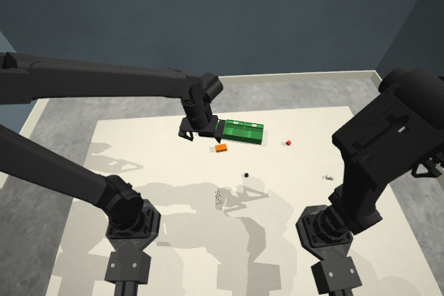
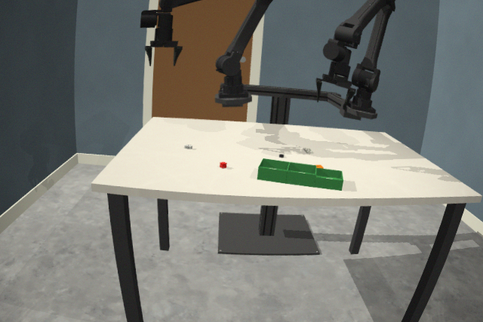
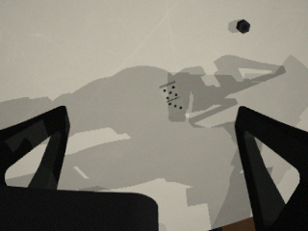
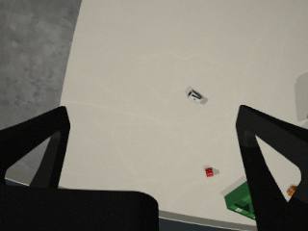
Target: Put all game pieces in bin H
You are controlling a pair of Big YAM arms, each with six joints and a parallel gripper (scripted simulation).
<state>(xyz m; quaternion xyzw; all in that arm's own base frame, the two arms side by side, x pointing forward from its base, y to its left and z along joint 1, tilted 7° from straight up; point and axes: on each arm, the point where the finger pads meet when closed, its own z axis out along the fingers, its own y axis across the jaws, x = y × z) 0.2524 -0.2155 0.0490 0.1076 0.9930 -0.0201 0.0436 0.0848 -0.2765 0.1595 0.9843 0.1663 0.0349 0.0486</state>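
Now: left hand 120 mm past the white domino, 40 mm to the left of it and 210 mm above it. The rest, counted from my left hand: green bin row: 190 mm ahead, 100 mm to the right, 200 mm below; then orange block: 100 mm ahead, 60 mm to the right, 200 mm below; then black piece: 20 mm behind, 150 mm to the right, 210 mm below.
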